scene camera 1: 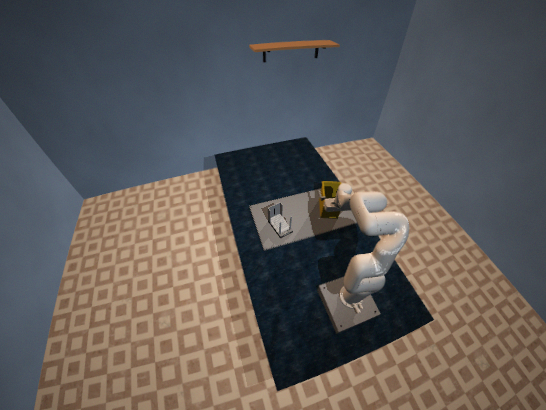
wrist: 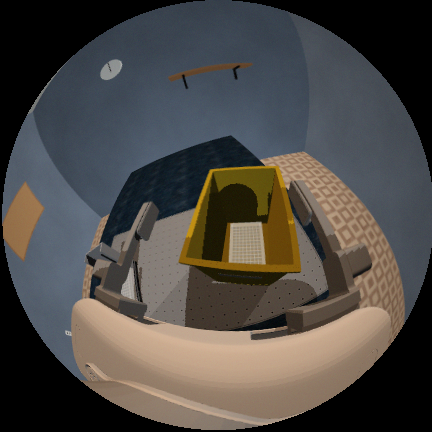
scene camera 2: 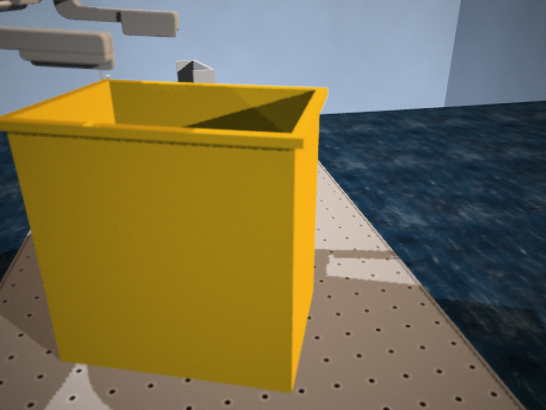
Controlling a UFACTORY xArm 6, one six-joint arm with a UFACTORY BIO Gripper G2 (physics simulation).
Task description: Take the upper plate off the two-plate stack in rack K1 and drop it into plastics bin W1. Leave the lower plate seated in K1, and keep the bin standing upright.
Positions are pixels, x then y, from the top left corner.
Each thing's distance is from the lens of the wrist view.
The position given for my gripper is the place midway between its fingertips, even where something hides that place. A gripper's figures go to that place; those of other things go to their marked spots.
my gripper (wrist: 216,195): 0.13 m
white gridded plate (wrist: 246,245): 0.31 m
